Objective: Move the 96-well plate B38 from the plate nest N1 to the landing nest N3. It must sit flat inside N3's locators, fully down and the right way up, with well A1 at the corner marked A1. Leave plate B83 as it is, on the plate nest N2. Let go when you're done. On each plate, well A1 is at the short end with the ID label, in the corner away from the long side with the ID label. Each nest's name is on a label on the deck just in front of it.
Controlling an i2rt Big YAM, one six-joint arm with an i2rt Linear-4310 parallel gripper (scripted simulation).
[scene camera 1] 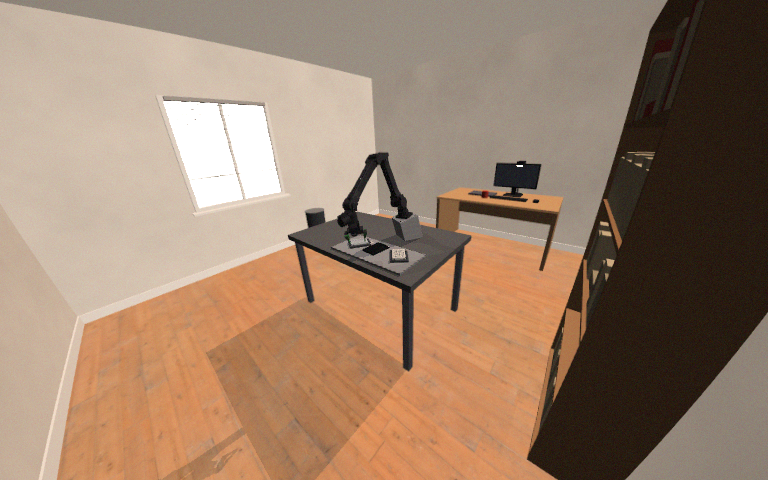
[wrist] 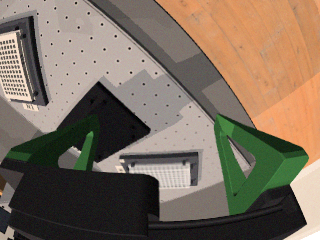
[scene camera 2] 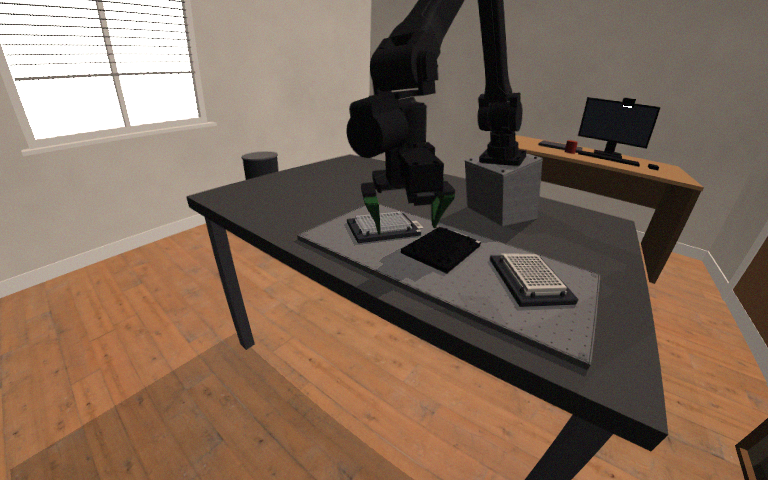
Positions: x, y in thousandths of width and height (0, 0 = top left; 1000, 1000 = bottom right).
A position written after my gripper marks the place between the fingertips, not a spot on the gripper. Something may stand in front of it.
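My gripper (scene camera 2: 529, 478), visible. Same gripper (wrist: 489, 502), visible too.
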